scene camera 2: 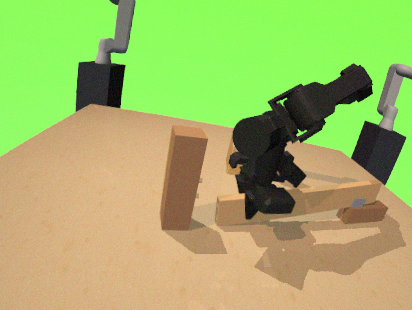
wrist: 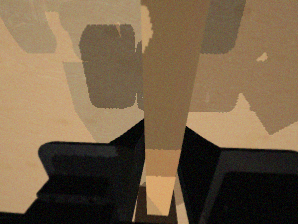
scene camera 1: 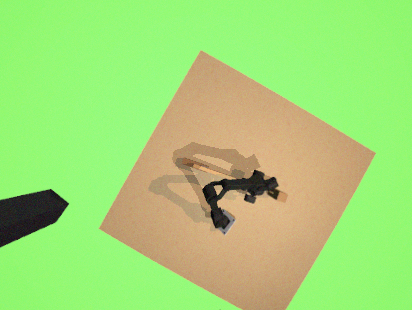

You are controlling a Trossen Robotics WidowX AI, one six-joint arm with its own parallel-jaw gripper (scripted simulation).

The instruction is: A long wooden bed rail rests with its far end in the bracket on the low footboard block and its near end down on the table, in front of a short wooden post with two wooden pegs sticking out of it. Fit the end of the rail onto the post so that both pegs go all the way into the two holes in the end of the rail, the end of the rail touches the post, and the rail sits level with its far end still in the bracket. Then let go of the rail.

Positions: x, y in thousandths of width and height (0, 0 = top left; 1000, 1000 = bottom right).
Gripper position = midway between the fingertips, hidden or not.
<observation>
In view: my gripper (scene camera 2: 598, 695) and a wooden rail (scene camera 2: 559, 676).
My gripper shows as well in the wrist view (wrist: 535, 547).
</observation>
